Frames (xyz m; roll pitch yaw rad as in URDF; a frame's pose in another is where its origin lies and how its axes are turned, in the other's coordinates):
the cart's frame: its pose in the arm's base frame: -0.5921 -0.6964 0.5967 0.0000 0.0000 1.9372
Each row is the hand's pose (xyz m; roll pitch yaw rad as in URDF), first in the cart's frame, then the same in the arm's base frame.
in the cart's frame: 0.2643 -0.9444 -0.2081 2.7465 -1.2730 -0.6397
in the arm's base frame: 0.1949 -0.1113 0.3886 2.7465 -1.2730 1.2975
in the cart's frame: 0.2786 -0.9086 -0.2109 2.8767 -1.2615 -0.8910
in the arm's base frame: 0.1564 -0.1108 0.3858 2.8767 -1.2615 1.0462
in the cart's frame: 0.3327 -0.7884 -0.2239 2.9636 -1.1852 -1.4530
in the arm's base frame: 0.0248 -0.1033 0.3728 2.9636 -1.1852 0.4842
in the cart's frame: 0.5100 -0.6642 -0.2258 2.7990 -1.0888 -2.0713
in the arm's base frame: -0.1547 0.0177 0.3709 2.7990 -1.0888 -0.1341
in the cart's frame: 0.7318 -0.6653 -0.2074 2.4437 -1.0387 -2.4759
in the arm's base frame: -0.2331 0.2252 0.3893 2.4437 -1.0387 -0.5387
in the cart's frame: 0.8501 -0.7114 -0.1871 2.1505 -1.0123 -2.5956
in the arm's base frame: -0.2325 0.3521 0.4096 2.1505 -1.0123 -0.6584
